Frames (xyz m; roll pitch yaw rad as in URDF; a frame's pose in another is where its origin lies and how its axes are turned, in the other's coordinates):
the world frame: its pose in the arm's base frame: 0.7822 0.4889 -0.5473 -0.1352 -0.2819 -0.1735
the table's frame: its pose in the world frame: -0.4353 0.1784 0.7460 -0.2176 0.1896 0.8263
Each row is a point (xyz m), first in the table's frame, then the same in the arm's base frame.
Working: the table's frame: its pose in the arm's base frame: 0.2223 0.8686 0.0185 -0.5154 0.0879 0.5920

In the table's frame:
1: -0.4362 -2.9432 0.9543
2: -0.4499 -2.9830 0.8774
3: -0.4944 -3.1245 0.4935
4: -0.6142 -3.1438 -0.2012
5: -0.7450 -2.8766 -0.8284
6: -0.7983 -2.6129 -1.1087
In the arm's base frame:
1: 1.1944 -0.9968 2.3290
2: 1.2201 -1.0670 2.2831
3: 1.3384 -1.3638 2.0238
4: 1.3965 -1.7576 1.4417
5: 1.2819 -1.9271 0.7783
6: 1.1596 -1.8993 0.4106

